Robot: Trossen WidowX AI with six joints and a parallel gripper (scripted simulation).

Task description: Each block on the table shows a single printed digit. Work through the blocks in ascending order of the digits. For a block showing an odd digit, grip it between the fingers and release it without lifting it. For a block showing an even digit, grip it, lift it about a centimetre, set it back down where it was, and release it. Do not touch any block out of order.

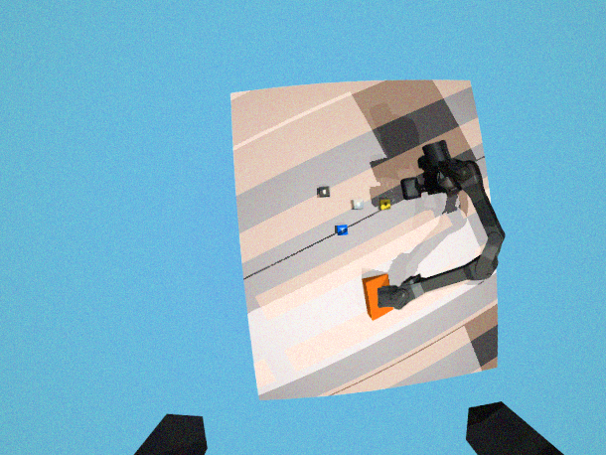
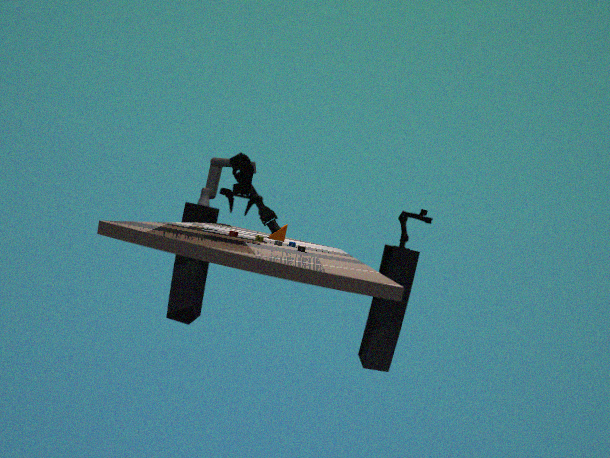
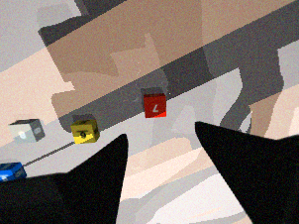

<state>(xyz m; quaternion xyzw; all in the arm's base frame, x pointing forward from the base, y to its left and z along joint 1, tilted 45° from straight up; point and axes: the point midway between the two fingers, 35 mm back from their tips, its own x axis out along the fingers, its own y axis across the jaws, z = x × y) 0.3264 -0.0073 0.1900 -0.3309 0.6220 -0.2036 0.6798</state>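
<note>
My gripper tip is now 260 mm to the right of the blue block, 120 mm past it and 90 mm above it. Also, from my gripper tip: yellow block 110 mm to the left, 90 mm below, 40 mm behind; then dark block 310 mm to the left, 90 mm below, 10 mm ahead; then red block 90 mm below.
</note>
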